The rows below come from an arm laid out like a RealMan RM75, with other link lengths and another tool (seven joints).
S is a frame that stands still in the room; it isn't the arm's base.
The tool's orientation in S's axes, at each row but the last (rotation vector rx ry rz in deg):
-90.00 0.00 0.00
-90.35 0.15 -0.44
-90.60 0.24 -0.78
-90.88 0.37 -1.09
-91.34 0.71 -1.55
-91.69 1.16 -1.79
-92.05 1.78 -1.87
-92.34 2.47 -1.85
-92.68 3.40 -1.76
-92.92 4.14 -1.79
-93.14 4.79 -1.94
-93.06 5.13 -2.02
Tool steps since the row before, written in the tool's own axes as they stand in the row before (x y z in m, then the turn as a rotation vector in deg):
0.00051 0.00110 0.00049 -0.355 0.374 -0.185
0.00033 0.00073 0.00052 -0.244 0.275 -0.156
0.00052 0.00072 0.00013 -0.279 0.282 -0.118
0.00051 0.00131 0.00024 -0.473 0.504 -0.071
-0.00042 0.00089 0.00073 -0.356 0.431 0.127
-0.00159 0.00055 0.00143 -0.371 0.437 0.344
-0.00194 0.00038 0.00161 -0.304 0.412 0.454
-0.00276 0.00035 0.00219 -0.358 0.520 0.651
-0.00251 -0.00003 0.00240 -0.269 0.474 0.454
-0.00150 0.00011 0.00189 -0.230 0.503 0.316
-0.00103 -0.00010 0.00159 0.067 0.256 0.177
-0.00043 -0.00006 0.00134 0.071 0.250 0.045
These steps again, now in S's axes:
0.00051 0.00049 -0.00110 -0.355 -0.185 -0.374
0.00034 0.00051 -0.00073 -0.244 -0.156 -0.275
0.00053 0.00012 -0.00072 -0.279 -0.118 -0.282
0.00052 0.00021 -0.00131 -0.470 -0.071 -0.507
-0.00039 0.00072 -0.00091 -0.349 0.126 -0.437
-0.00154 0.00146 -0.00060 -0.357 0.343 -0.450
-0.00187 0.00167 -0.00044 -0.285 0.451 -0.429
-0.00266 0.00230 -0.00042 -0.331 0.646 -0.544
-0.00237 0.00254 -0.00004 -0.252 0.446 -0.491
-0.00138 0.00198 -0.00017 -0.223 0.305 -0.513
-0.00091 0.00167 0.00004 0.071 0.157 -0.267
-0.00032 0.00137 0.00000 0.065 0.026 -0.254

